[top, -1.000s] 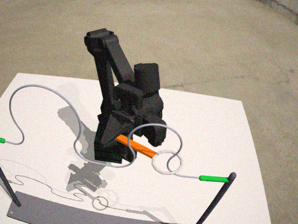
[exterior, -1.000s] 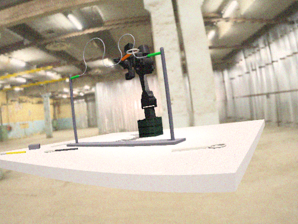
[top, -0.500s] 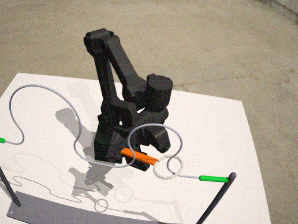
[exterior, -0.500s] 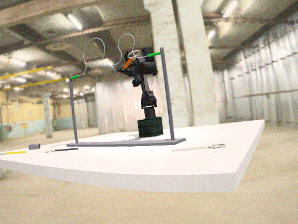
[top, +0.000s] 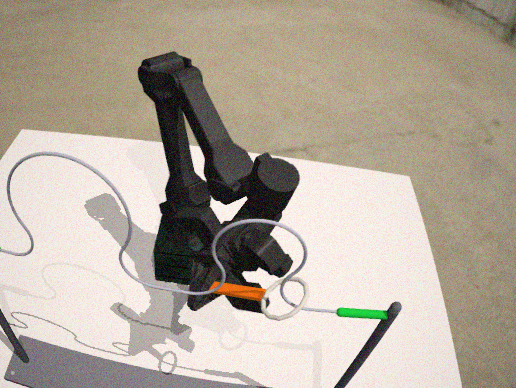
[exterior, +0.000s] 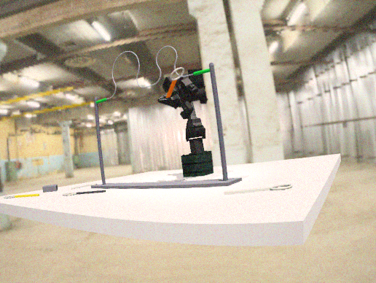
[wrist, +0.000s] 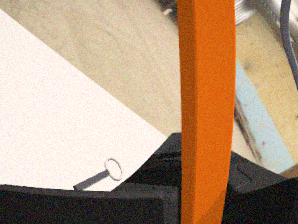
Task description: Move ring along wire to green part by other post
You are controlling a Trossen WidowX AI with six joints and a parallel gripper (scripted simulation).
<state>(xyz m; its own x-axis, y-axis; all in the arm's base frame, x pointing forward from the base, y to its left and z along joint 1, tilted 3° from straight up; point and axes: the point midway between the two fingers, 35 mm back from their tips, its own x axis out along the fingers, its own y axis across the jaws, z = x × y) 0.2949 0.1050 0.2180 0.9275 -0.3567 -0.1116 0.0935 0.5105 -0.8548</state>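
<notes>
Right now my gripper tip is 80 mm to the right of the orange-handled ring, 50 mm below it and 10 mm past it. The rest, counted from my gripper tip: grey block: 560 mm to the right, 310 mm below, 220 mm ahead; then pale ring tool: 460 mm to the left, 310 mm below, 160 mm ahead; then yellow-handled ring tool: 490 mm to the right, 430 mm ahead, 310 mm below.
</notes>
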